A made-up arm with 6 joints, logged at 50 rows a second.
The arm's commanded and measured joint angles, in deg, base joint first. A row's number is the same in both.
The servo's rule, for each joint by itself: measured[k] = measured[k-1] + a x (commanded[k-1-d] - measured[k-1]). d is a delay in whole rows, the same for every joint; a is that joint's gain. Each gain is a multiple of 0.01, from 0.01 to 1. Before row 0 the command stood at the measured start. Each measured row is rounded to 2 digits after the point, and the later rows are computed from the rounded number. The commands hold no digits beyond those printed.
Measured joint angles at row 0:
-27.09 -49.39 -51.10 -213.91 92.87 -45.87
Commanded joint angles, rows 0 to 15:
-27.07 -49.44 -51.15 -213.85 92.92 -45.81
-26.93 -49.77 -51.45 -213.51 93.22 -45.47
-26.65 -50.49 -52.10 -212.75 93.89 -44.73
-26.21 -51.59 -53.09 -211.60 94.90 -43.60
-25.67 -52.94 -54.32 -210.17 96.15 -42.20
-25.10 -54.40 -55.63 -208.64 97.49 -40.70
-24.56 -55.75 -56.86 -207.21 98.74 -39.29
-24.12 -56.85 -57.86 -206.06 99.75 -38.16
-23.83 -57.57 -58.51 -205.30 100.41 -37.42
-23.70 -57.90 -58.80 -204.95 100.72 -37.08
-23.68 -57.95 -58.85 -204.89 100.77 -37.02
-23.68 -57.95 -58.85 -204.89 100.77 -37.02
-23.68 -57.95 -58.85 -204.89 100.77 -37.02
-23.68 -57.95 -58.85 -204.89 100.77 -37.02
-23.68 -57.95 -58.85 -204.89 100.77 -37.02
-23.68 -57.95 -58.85 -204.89 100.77 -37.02
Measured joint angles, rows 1 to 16:
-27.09 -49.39 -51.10 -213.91 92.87 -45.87
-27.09 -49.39 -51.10 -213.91 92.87 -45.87
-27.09 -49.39 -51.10 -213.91 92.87 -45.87
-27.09 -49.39 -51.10 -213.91 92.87 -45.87
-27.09 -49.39 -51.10 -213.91 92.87 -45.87
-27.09 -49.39 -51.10 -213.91 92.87 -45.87
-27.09 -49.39 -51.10 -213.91 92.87 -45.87
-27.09 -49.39 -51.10 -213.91 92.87 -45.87
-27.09 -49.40 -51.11 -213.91 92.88 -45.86
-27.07 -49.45 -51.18 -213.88 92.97 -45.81
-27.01 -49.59 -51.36 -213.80 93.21 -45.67
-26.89 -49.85 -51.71 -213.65 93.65 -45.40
-26.71 -50.25 -52.23 -213.41 94.30 -44.98
-26.47 -50.79 -52.91 -213.08 95.13 -44.42
-26.18 -51.43 -53.70 -212.67 96.07 -43.75
-25.87 -52.13 -54.53 -212.21 97.03 -43.02
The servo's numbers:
d 8
a 0.15 0.13 0.20 0.07 0.26 0.13

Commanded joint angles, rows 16 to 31:
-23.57 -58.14 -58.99 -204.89 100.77 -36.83
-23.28 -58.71 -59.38 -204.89 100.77 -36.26
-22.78 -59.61 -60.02 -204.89 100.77 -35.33
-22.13 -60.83 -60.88 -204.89 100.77 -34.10
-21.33 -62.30 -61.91 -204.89 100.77 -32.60
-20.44 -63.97 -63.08 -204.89 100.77 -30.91
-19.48 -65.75 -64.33 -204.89 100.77 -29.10
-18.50 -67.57 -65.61 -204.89 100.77 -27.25
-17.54 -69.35 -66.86 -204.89 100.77 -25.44
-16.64 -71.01 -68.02 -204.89 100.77 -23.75
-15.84 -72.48 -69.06 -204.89 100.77 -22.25
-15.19 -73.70 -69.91 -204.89 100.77 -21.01
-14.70 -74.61 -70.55 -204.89 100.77 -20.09
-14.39 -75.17 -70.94 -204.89 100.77 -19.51
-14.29 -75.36 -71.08 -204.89 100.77 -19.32
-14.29 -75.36 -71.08 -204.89 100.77 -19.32
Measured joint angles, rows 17 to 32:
-25.56 -52.84 -55.33 -211.73 97.91 -42.29
-25.28 -53.50 -56.02 -211.26 98.64 -41.61
-25.04 -54.08 -56.59 -210.81 99.19 -41.01
-24.84 -54.58 -57.04 -210.40 99.60 -40.49
-24.67 -55.02 -57.40 -210.01 99.90 -40.04
-24.52 -55.40 -57.69 -209.65 100.13 -39.65
-24.39 -55.73 -57.92 -209.32 100.30 -39.31
-24.28 -56.02 -58.11 -209.01 100.42 -39.01
-24.17 -56.30 -58.29 -208.72 100.51 -38.73
-24.04 -56.61 -58.51 -208.45 100.58 -38.41
-23.85 -57.00 -58.81 -208.20 100.63 -38.01
-23.59 -57.50 -59.22 -207.97 100.67 -37.50
-23.25 -58.12 -59.76 -207.75 100.70 -36.86
-22.83 -58.88 -60.42 -207.55 100.72 -36.09
-22.33 -59.77 -61.20 -207.36 100.73 -35.18
-21.76 -60.78 -62.08 -207.19 100.74 -34.15

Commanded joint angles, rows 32 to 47:
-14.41 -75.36 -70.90 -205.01 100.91 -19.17
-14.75 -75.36 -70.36 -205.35 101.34 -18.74
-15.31 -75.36 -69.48 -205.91 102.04 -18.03
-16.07 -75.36 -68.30 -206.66 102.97 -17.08
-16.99 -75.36 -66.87 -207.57 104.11 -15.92
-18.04 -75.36 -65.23 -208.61 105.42 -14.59
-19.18 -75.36 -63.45 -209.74 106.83 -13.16
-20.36 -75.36 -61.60 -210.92 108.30 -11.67
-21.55 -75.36 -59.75 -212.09 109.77 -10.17
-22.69 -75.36 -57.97 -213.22 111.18 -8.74
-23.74 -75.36 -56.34 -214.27 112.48 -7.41
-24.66 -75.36 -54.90 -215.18 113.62 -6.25
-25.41 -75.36 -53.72 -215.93 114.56 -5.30
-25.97 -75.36 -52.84 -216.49 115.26 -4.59
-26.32 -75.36 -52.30 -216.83 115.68 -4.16
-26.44 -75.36 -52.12 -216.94 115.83 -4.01
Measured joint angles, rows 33 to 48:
-21.13 -61.89 -63.04 -207.03 100.75 -33.02
-20.46 -63.08 -64.04 -206.88 100.76 -31.81
-19.77 -64.30 -65.04 -206.74 100.76 -30.57
-19.08 -65.52 -66.01 -206.61 100.76 -29.33
-18.42 -66.70 -66.92 -206.49 100.76 -28.13
-17.82 -67.80 -67.72 -206.38 100.76 -27.01
-17.29 -68.78 -68.39 -206.28 100.76 -26.01
-16.84 -69.64 -68.93 -206.18 100.76 -25.14
-16.48 -70.38 -69.32 -206.10 100.80 -24.36
-16.22 -71.03 -69.53 -206.05 100.94 -23.63
-16.08 -71.59 -69.52 -206.04 101.23 -22.90
-16.08 -72.08 -69.28 -206.08 101.68 -22.14
-16.22 -72.51 -68.80 -206.18 102.31 -21.33
-16.49 -72.88 -68.09 -206.35 103.12 -20.45
-16.89 -73.20 -67.16 -206.59 104.08 -19.50
-17.41 -73.48 -66.05 -206.89 105.18 -18.48

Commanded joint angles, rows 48 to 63:
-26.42 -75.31 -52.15 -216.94 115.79 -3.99
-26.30 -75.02 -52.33 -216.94 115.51 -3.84
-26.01 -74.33 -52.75 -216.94 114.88 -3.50
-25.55 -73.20 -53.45 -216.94 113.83 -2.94
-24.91 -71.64 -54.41 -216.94 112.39 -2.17
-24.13 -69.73 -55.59 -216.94 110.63 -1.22
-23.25 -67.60 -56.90 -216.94 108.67 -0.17
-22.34 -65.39 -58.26 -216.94 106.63 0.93
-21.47 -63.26 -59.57 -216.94 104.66 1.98
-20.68 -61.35 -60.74 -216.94 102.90 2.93
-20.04 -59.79 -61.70 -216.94 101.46 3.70
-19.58 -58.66 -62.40 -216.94 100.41 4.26
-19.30 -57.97 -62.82 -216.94 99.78 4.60
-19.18 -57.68 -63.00 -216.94 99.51 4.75
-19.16 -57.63 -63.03 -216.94 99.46 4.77
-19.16 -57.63 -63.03 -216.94 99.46 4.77
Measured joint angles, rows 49 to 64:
-18.03 -73.72 -64.79 -207.25 106.37 -17.40
-18.73 -73.93 -63.43 -207.67 107.62 -16.27
-19.48 -74.12 -62.01 -208.13 108.88 -15.12
-20.26 -74.28 -60.59 -208.62 110.11 -13.97
-21.03 -74.42 -59.22 -209.13 111.27 -12.84
-21.77 -74.54 -57.94 -209.65 112.31 -11.77
-22.45 -74.65 -56.81 -210.15 113.19 -10.78
-23.05 -74.74 -55.87 -210.63 113.88 -9.90
-23.56 -74.81 -55.13 -211.07 114.38 -9.13
-23.97 -74.84 -54.57 -211.48 114.67 -8.44
-24.28 -74.77 -54.21 -211.86 114.72 -7.80
-24.47 -74.57 -54.06 -212.22 114.49 -7.17
-24.54 -74.19 -54.13 -212.55 113.94 -6.52
-24.48 -73.61 -54.42 -212.86 113.08 -5.83
-24.30 -72.83 -54.92 -213.15 111.93 -5.09
-24.01 -71.86 -55.59 -213.42 110.55 -4.31

